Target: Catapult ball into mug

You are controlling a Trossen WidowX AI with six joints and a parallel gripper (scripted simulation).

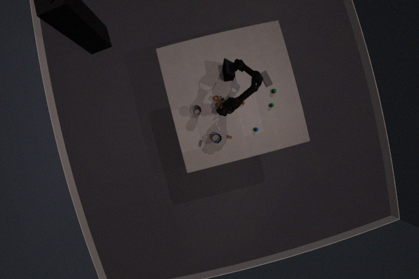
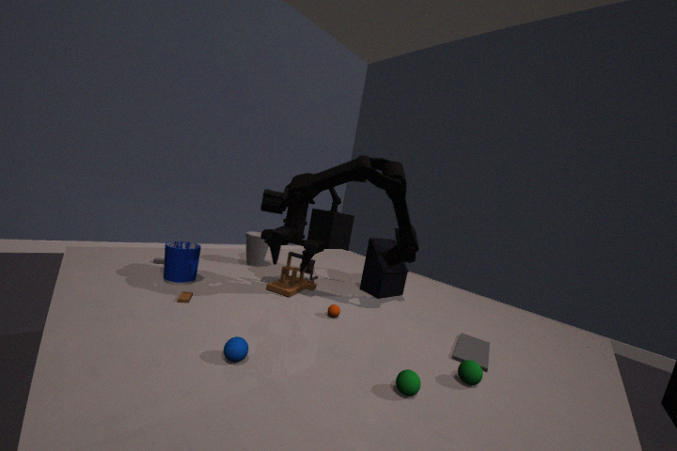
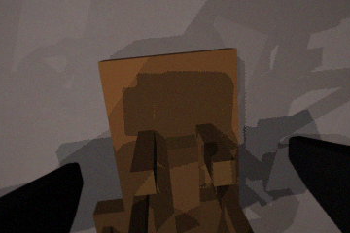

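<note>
My gripper tip is now 4 cm past the catapult frame, 2 cm to the left of it and 1 cm below it. The rest, counted from my gripper tip: orange ball 1 cm behind, 20 cm to the left, 5 cm below; then grey cup 6 cm behind, 26 cm to the right, 4 cm below; then wooden catapult 7 cm behind, 2 cm to the right, 2 cm below.
</note>
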